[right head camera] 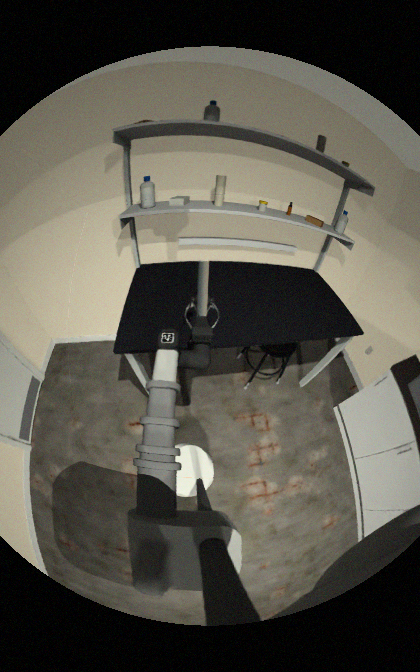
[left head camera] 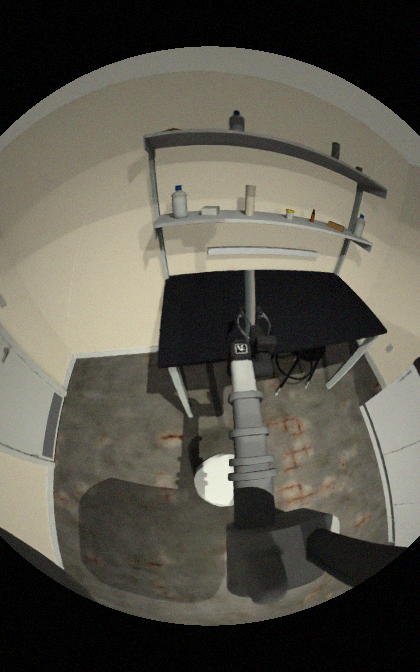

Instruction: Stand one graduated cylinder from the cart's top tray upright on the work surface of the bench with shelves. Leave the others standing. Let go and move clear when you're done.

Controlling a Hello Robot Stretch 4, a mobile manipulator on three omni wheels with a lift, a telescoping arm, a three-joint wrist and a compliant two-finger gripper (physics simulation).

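Note:
A tall, slim, grey graduated cylinder (left head camera: 250, 290) (right head camera: 203, 282) stands out upright between the fingers of my gripper (left head camera: 251, 312) (right head camera: 202, 302). The gripper's bowed fingers lie on both sides of it and look shut on it. Both are seen over the black work surface (left head camera: 200, 320) (right head camera: 280, 305) of the bench with shelves, near the middle of its width. The cylinder's lower end is hidden behind the gripper and wrist, so I cannot tell whether it touches the surface. The cart and the other cylinders do not show in either view.
Two shelves above the bench hold bottles, including a white bottle (left head camera: 179, 204) (right head camera: 147, 194), and small boxes. A dark stool (left head camera: 310, 352) (right head camera: 279, 349) stands under the bench's right part. White cabinets (left head camera: 400, 450) (right head camera: 385, 450) stand at the right. A white disc (left head camera: 215, 480) (right head camera: 192, 472) shows low beside the arm.

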